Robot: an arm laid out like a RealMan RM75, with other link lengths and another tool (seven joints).
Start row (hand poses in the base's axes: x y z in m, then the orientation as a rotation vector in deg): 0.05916, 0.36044, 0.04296, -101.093, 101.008, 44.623
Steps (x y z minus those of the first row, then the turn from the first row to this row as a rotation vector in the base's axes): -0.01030, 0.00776, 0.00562, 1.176, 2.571, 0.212; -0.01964, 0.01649, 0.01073, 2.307, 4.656, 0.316; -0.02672, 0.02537, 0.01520, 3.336, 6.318, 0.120; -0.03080, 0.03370, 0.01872, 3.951, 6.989, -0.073; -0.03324, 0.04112, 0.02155, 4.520, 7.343, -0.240; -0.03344, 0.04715, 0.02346, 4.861, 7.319, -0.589; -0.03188, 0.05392, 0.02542, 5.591, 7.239, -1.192; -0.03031, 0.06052, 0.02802, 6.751, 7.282, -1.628; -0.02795, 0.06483, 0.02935, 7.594, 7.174, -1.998; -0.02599, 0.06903, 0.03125, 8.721, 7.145, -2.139; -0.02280, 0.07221, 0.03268, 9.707, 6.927, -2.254; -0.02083, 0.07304, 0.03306, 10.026, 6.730, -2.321; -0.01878, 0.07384, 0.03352, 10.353, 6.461, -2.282; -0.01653, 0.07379, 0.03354, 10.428, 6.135, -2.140; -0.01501, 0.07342, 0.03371, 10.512, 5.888, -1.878; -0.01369, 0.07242, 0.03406, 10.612, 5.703, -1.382; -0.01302, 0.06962, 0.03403, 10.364, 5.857, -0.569; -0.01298, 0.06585, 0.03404, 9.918, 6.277, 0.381; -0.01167, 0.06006, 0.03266, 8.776, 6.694, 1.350; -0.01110, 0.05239, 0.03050, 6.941, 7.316, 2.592; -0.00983, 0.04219, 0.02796, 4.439, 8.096, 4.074; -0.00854, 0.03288, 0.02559, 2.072, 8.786, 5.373; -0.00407, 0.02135, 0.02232, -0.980, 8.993, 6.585
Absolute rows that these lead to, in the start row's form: 0.04886, 0.36820, 0.04858, -100.271, 101.686, 48.200; 0.03952, 0.37693, 0.05369, -99.374, 102.128, 51.206; 0.03244, 0.38581, 0.05816, -98.259, 102.574, 53.575; 0.02836, 0.39414, 0.06168, -97.552, 102.690, 54.625; 0.02592, 0.40156, 0.06451, -96.946, 102.620, 55.323; 0.02572, 0.40759, 0.06642, -96.366, 102.620, 55.390; 0.02728, 0.41436, 0.06838, -95.277, 102.491, 55.565; 0.02885, 0.42096, 0.07098, -94.050, 101.994, 56.232; 0.03121, 0.42527, 0.07231, -93.128, 101.585, 56.547; 0.03317, 0.42947, 0.07421, -92.233, 100.845, 57.230; 0.03636, 0.43265, 0.07564, -91.489, 100.075, 57.628; 0.03833, 0.43348, 0.07602, -91.240, 99.773, 57.614; 0.04038, 0.43428, 0.07648, -91.103, 99.346, 57.578; 0.04263, 0.43423, 0.07650, -91.247, 98.995, 57.359; 0.04415, 0.43386, 0.07667, -91.491, 98.596, 57.277; 0.04547, 0.43286, 0.07702, -91.945, 98.050, 57.368; 0.04614, 0.43006, 0.07699, -92.894, 97.722, 57.702; 0.04618, 0.42629, 0.07700, -94.073, 97.585, 58.231; 0.04749, 0.42050, 0.07562, -95.749, 97.932, 58.293; 0.04806, 0.41283, 0.07346, -98.149, 98.682, 58.198; 0.04933, 0.40263, 0.07092, -101.236, 99.801, 57.881; 0.05062, 0.39332, 0.06855, -104.076, 100.887, 57.457; 0.05509, 0.38179, 0.06528, -107.384, 102.212, 55.944
